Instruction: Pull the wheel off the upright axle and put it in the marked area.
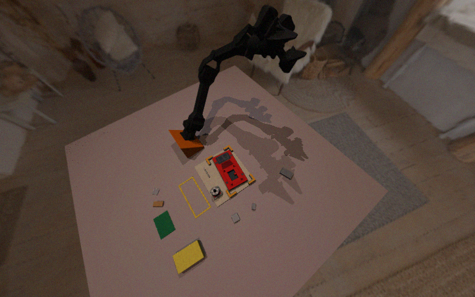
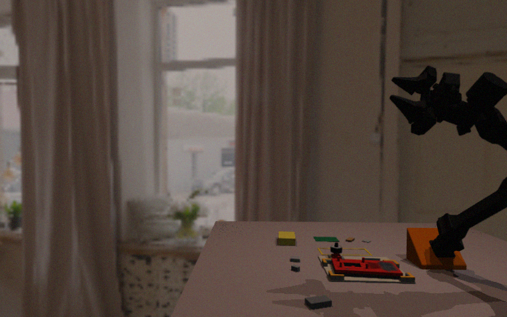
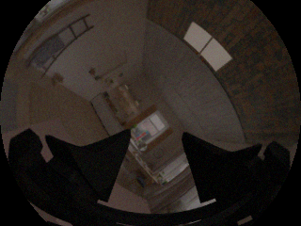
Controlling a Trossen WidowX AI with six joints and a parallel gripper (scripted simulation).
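Now: gripper tip 510 mm above the dark round wheel, 380 mm to the left of it and 20 mm short of it. Round my gripper tip: green tile 650 mm to the right, 550 mm below, 20 mm behind; then yellow block 610 mm to the right, 540 mm below, 160 mm ahead; then upright axle 520 mm below, 380 mm to the right, 20 mm ahead.
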